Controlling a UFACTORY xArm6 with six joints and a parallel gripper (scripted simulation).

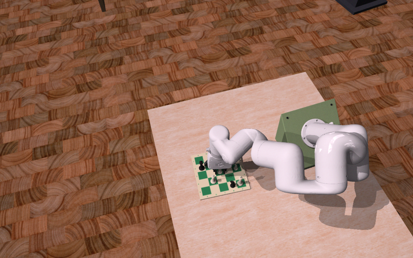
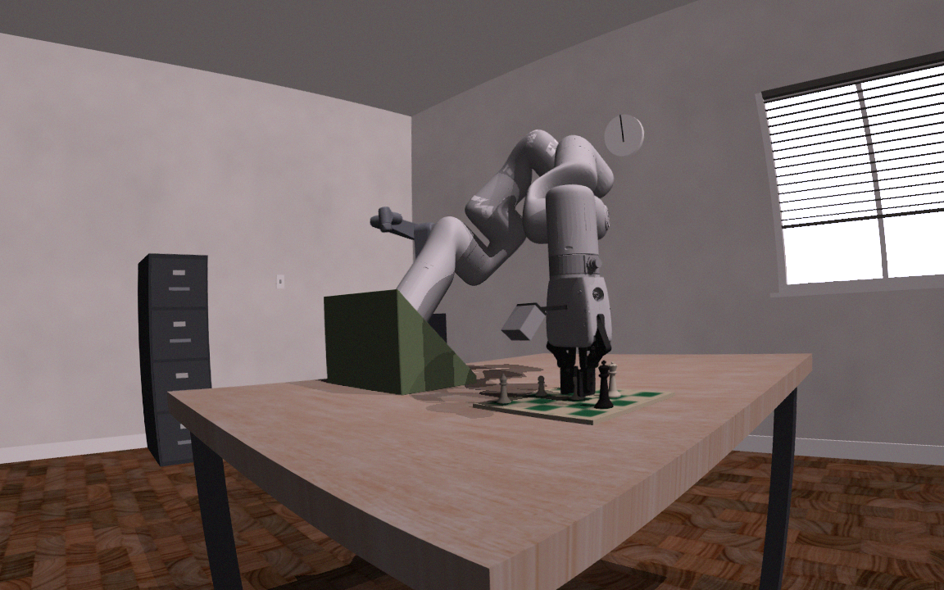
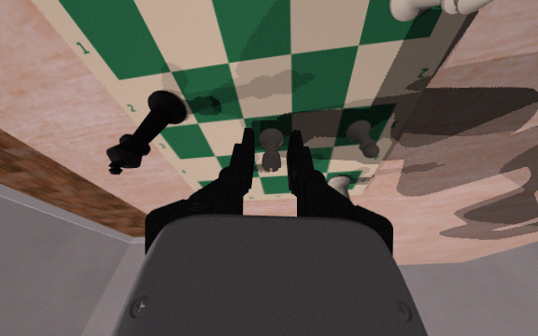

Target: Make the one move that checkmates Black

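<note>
Right now my hand is 3 cm above the chessboard. Also, from my hand: tall white piece: 5 cm behind, 9 cm to the left.
</note>
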